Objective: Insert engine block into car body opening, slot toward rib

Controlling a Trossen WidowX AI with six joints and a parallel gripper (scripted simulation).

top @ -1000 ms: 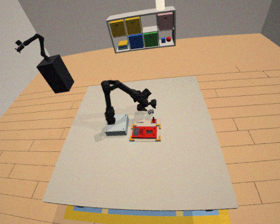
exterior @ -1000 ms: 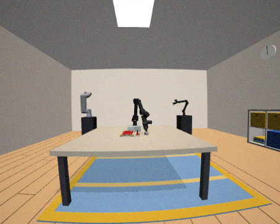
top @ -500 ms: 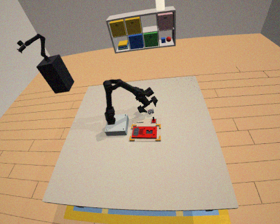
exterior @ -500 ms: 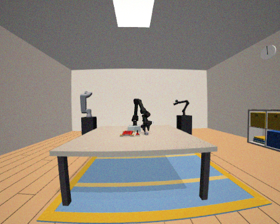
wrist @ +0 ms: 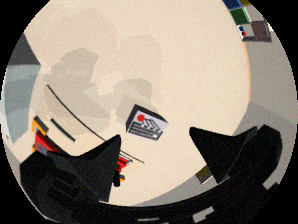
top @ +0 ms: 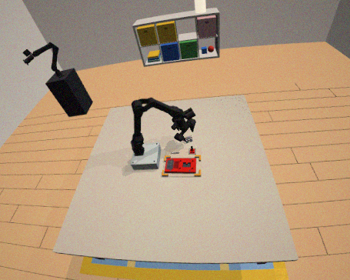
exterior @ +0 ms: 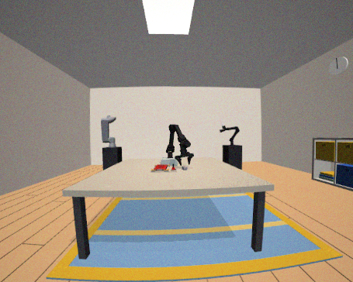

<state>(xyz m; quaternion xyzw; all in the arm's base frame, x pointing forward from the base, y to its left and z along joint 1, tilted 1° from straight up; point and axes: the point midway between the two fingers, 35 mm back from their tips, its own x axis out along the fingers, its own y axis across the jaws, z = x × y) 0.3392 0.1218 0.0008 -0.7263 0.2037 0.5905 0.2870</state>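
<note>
Now: gripper tip 10 mm to the left of the engine block and 30 mm above it.
</note>
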